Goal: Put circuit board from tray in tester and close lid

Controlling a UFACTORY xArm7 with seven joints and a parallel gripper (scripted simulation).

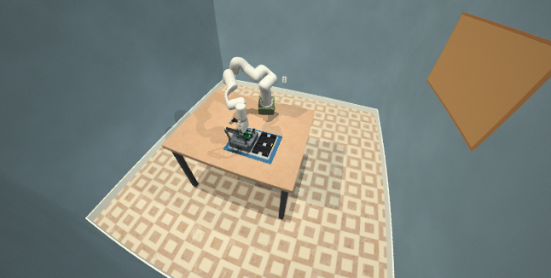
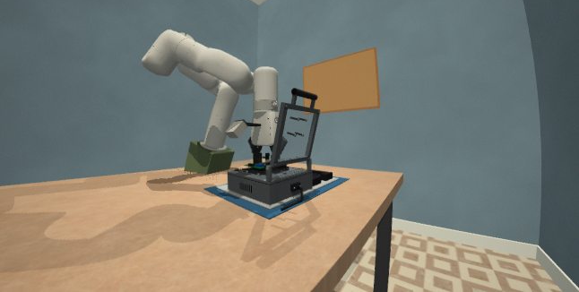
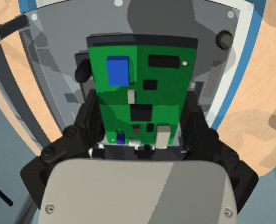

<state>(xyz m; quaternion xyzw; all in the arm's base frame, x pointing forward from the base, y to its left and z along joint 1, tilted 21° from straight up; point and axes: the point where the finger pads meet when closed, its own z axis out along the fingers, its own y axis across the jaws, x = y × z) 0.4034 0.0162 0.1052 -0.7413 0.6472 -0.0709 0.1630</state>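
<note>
Now: the green circuit board right at my hand. From my hand the other things lie so: clear lid (120 mm ahead, 100 mm above, 20 mm to the left); then grey tester (40 mm to the left, 30 mm above, 20 mm ahead).
</note>
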